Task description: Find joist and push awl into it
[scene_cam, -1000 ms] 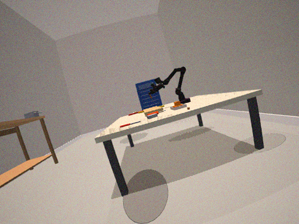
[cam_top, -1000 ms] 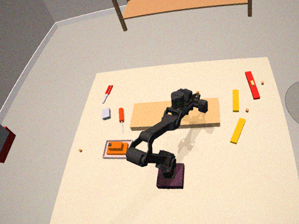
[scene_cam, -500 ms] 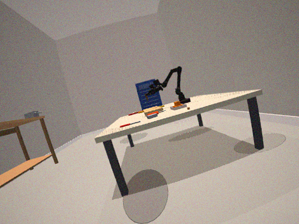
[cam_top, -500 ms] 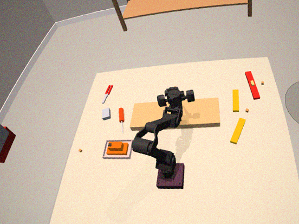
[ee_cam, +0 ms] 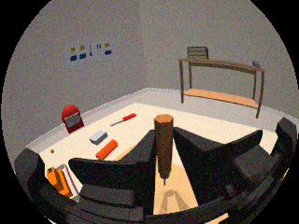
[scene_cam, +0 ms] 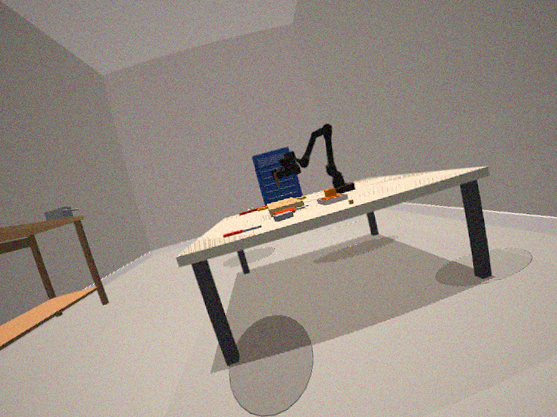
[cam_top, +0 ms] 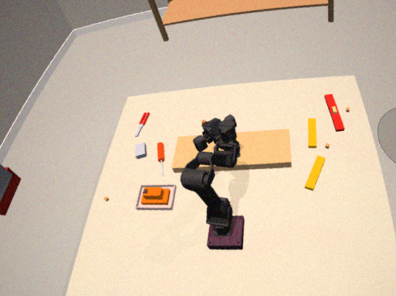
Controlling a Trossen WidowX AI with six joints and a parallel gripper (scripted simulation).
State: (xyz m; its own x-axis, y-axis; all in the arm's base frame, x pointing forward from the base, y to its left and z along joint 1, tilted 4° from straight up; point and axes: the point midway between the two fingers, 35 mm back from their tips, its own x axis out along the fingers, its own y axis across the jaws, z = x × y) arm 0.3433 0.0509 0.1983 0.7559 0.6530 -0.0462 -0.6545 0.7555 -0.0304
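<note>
The awl is 60 mm below my gripper tip. Round my gripper tip: orange stud finder: 220 mm behind, 250 mm to the left, 160 mm below; grey block: 40 mm ahead, 370 mm to the left, 200 mm below; pink tray: 220 mm behind, 240 mm to the left, 190 mm below.
</note>
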